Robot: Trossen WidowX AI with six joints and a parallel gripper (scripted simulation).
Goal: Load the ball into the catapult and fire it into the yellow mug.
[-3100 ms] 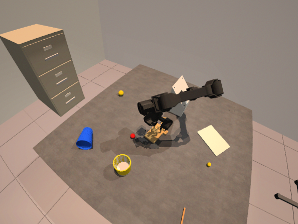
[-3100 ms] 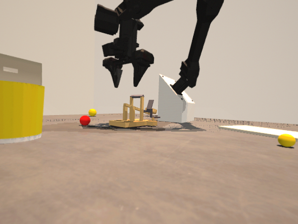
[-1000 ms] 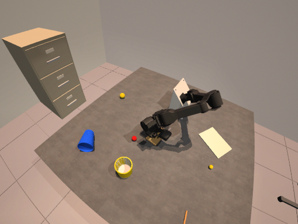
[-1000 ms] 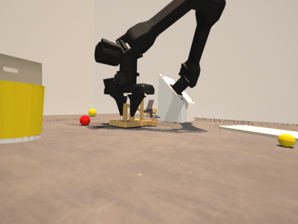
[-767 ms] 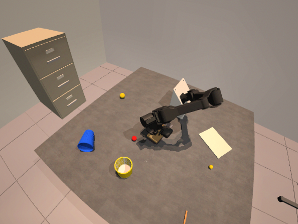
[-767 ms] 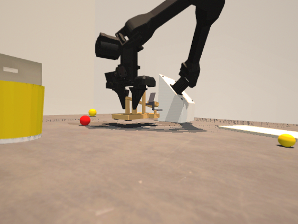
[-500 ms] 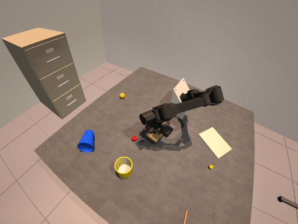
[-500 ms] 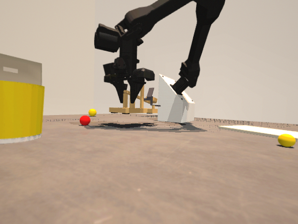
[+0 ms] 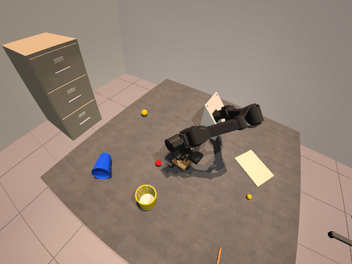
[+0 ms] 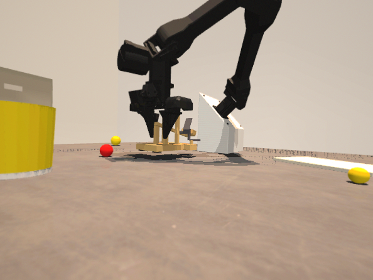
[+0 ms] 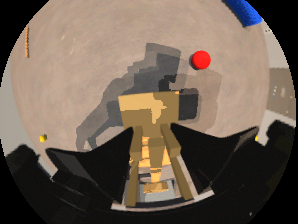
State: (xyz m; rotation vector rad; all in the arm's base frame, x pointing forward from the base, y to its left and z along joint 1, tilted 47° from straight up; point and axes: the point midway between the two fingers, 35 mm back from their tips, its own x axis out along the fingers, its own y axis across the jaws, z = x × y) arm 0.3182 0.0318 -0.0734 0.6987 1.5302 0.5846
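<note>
My gripper tip is now 80 mm short of the red ball, 100 mm to the left of it and 40 mm above it. The rest, counted from my gripper tip: yellow mug 280 mm ahead, 20 mm to the right, 20 mm below; small yellow ball 20 mm behind, 400 mm to the left, 40 mm below; wooden catapult 70 mm behind, 30 mm to the left, 20 mm above.
</note>
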